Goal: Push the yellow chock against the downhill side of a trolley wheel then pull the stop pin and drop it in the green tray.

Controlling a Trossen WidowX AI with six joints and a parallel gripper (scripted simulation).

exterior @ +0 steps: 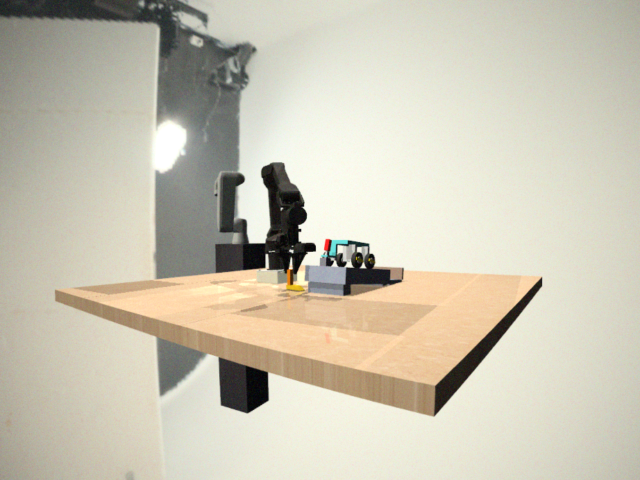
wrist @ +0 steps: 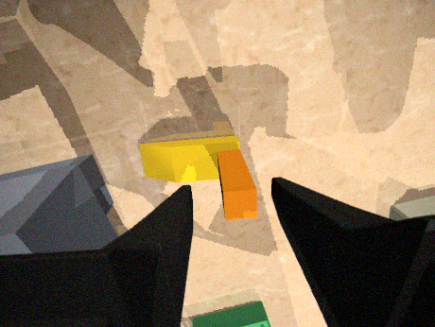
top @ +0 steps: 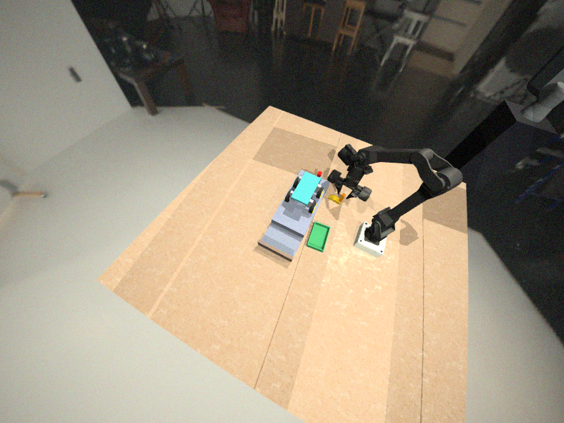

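The yellow chock lies 3 cm below my gripper tip and 2 cm ahead of it. Also, from my gripper tip: green tray 22 cm to the left, 6 cm below, 5 cm ahead; trolley 17 cm ahead, 9 cm to the left, 6 cm above; red-headed stop pin 13 cm ahead, 7 cm above.
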